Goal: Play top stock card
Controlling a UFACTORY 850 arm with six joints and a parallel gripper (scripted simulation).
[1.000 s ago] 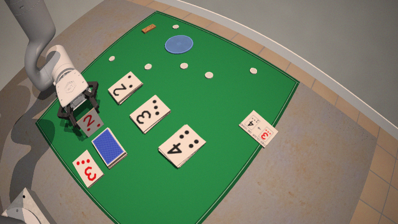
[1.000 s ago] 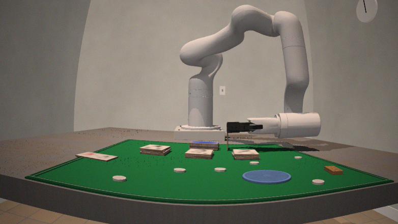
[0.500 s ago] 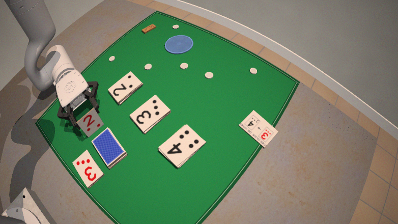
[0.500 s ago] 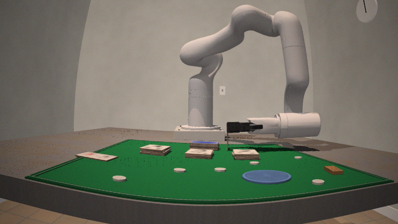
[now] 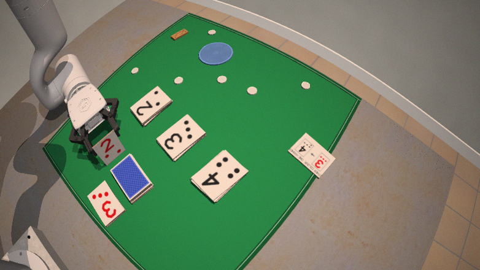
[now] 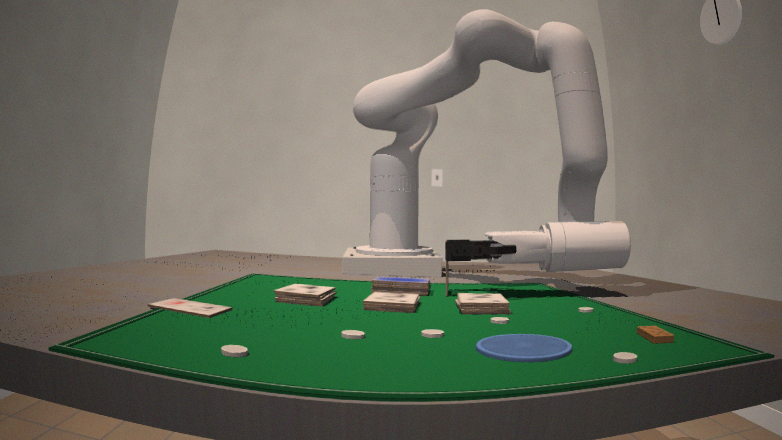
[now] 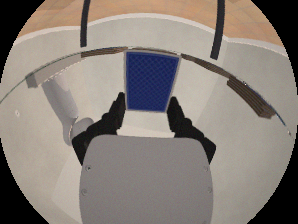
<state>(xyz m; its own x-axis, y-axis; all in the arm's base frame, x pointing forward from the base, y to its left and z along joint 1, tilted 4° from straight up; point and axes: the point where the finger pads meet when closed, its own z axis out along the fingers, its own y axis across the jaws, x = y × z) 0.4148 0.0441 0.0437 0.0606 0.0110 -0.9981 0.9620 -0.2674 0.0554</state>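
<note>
The card is 30 mm below my hand and 10 mm to the right of it. The rest, counted from my hand: green card cloth 160 mm ahead, 90 mm to the right, 90 mm below.
</note>
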